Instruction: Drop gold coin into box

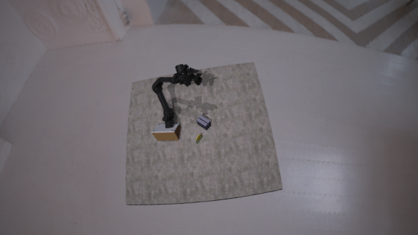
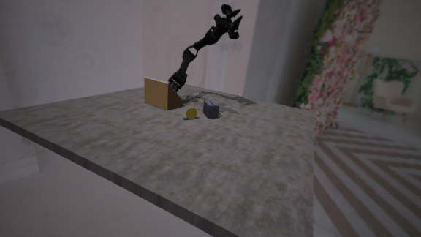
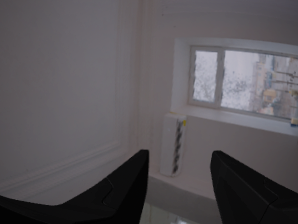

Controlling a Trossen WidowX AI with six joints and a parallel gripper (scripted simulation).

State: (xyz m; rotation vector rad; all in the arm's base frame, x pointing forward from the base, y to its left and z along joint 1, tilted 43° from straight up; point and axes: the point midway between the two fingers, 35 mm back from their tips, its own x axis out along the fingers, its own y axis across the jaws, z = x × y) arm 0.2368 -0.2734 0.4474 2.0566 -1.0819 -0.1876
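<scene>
Now: the gold coin 530 mm below my gripper tip, 220 mm to the right of it and 140 mm behind it.
</scene>
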